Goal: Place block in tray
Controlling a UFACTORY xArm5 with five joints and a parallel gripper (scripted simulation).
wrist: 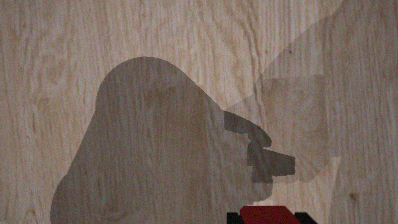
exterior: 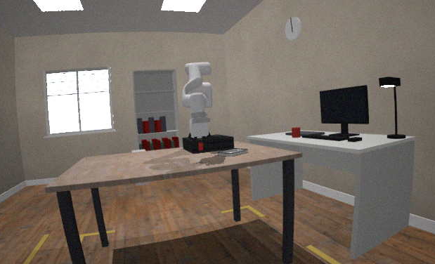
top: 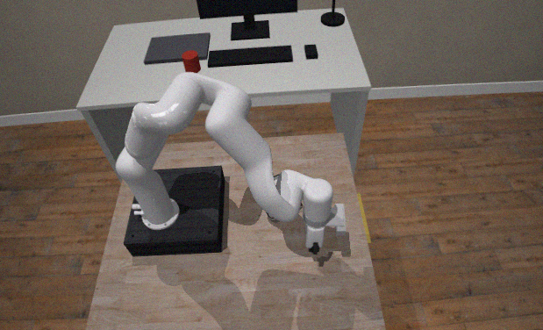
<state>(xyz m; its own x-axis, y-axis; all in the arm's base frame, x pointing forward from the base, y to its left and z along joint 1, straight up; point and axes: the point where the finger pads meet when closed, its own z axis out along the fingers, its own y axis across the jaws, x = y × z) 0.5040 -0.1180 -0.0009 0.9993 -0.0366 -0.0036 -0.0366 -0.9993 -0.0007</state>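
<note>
Right now the white tray is 12 cm behind my hand, 23 cm to the left of it and 7 cm below it. Round my hand: red block (right at my hand).
</note>
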